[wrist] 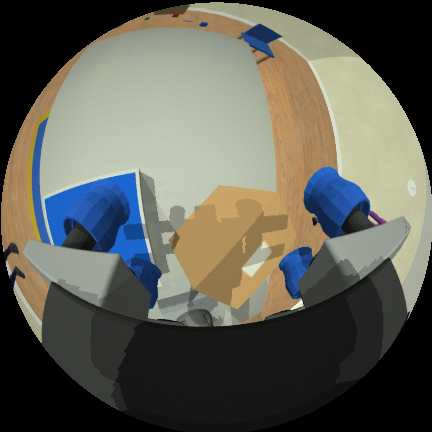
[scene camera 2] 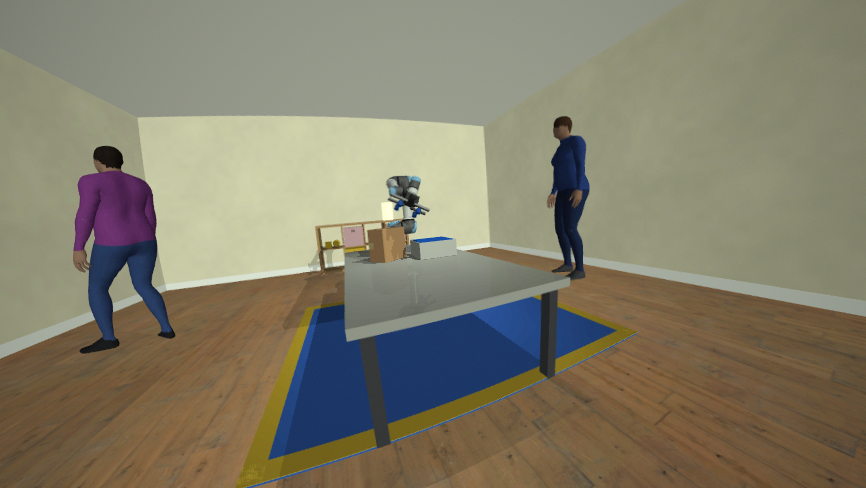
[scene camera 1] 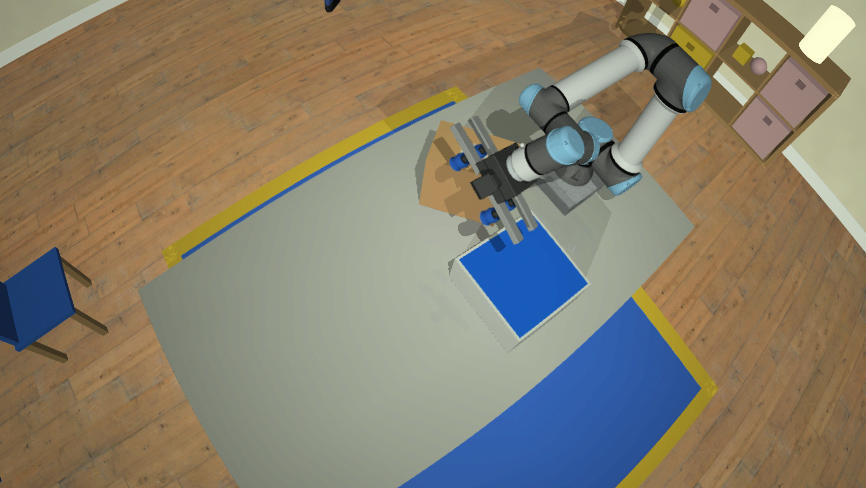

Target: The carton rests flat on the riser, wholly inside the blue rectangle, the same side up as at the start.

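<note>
The brown carton [scene camera 1: 432, 175] [scene camera 2: 379, 247] [wrist: 212, 250] stands upright on the grey table [scene camera 1: 303, 272] [scene camera 2: 442, 290] [wrist: 165, 100], beside the riser and apart from it. A pale label shows on it in the wrist view. The light grey riser [scene camera 1: 484, 306] [scene camera 2: 435, 249] [wrist: 148, 200] has the blue rectangle [scene camera 1: 527, 284] [scene camera 2: 433, 239] [wrist: 134, 210] on top, with no carton on it. My gripper [scene camera 1: 484, 183] [scene camera 2: 409, 209] [wrist: 219, 240], with four blue suction cups, is open and holds nothing. It hangs above the carton, one end reaching toward the riser. In scene camera 1 it covers part of the carton.
The arm's base plate [scene camera 1: 567, 198] is on the table behind the carton. A shelf unit [scene camera 1: 840, 80] stands beyond the table. One person in purple [scene camera 2: 118, 209] and one in blue [scene camera 2: 569, 163] stand on the floor. A blue chair [scene camera 1: 39, 306] [wrist: 262, 35] stands off the far end.
</note>
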